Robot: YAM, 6 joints.
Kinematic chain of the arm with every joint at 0, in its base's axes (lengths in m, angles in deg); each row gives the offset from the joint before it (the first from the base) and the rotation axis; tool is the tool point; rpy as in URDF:
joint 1: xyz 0 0 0.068 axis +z
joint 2: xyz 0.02 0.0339 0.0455 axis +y
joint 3: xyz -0.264 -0.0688 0 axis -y
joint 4: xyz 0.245 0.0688 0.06 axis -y
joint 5: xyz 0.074 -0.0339 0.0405 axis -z
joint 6: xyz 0.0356 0 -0.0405 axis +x
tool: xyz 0 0 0 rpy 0 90 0
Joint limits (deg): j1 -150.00..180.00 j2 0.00..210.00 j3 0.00..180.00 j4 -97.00..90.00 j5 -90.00..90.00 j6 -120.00..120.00
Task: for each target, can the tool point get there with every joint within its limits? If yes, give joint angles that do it. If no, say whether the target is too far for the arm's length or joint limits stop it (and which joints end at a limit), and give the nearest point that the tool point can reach.
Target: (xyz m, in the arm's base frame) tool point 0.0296 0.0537 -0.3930
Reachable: no: joint limits stop it (at a limit: joint 2) | nearest point 0.0419 0.0760 -0.3421 | short by 0.057 m
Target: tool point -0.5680 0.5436 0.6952
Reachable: no: too far | nearest point -0.3746 0.3585 0.4919 | short by 0.336 m
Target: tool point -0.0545 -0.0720 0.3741
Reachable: yes | joints -119.57 35.41 61.90 -57.49 19.53 40.85
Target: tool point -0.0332 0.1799 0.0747
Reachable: yes | joints 108.36 119.10 43.70 -75.95 45.03 92.15
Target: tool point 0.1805 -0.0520 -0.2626
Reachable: yes | joints -5.98 191.95 66.22 36.43 67.67 -71.25
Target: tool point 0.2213 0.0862 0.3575
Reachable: yes | joints 21.78 58.74 55.21 -10.46 3.37 36.24
